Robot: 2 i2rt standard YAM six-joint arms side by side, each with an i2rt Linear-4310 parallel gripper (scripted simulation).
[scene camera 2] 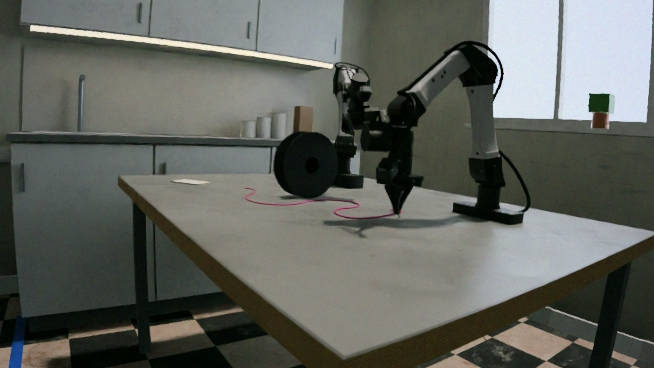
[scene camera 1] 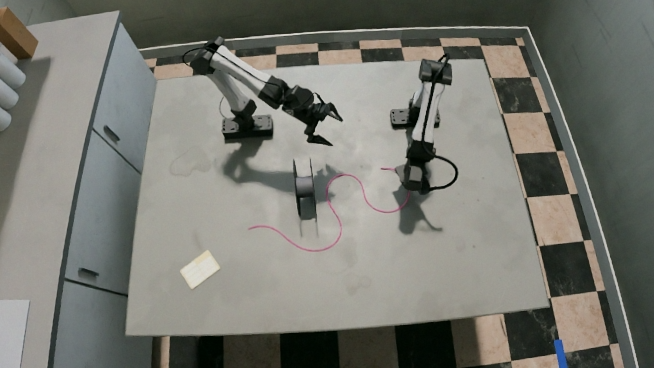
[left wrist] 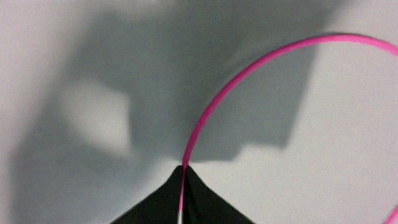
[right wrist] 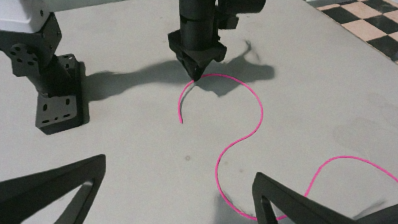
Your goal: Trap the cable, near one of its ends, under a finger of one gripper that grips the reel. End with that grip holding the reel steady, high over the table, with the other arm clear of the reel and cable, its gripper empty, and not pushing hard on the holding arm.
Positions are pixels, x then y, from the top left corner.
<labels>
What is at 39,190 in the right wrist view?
My right gripper.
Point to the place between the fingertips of my right gripper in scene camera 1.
337,133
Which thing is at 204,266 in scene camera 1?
A pale card.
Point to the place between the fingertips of my left gripper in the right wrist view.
At 195,79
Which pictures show my right gripper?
Scene camera 2, scene camera 1 and the right wrist view only.
</labels>
